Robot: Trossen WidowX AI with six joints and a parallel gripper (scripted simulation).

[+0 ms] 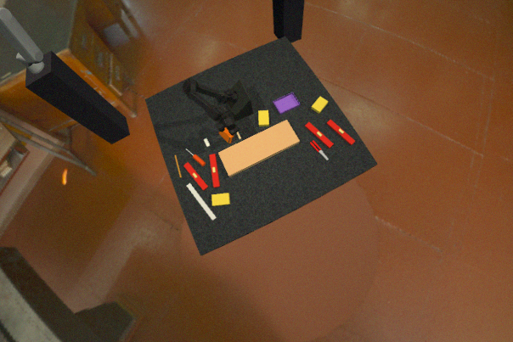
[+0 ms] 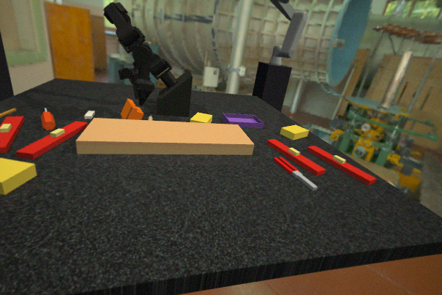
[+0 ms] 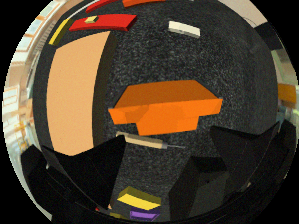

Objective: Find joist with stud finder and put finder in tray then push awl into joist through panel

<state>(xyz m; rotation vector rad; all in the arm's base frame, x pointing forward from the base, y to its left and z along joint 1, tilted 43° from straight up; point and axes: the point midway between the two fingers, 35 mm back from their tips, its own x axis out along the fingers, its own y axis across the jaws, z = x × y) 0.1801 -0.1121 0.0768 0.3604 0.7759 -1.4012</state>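
Right now my gripper tip is 50 mm above the orange stud finder, 10 mm to the left of it and 10 mm past it. Round my gripper tip: small white block: 180 mm to the right, 70 mm below, 10 mm behind; pencil: 430 mm to the right, 70 mm below, 50 mm ahead; awl: 70 mm below, 50 mm to the left.
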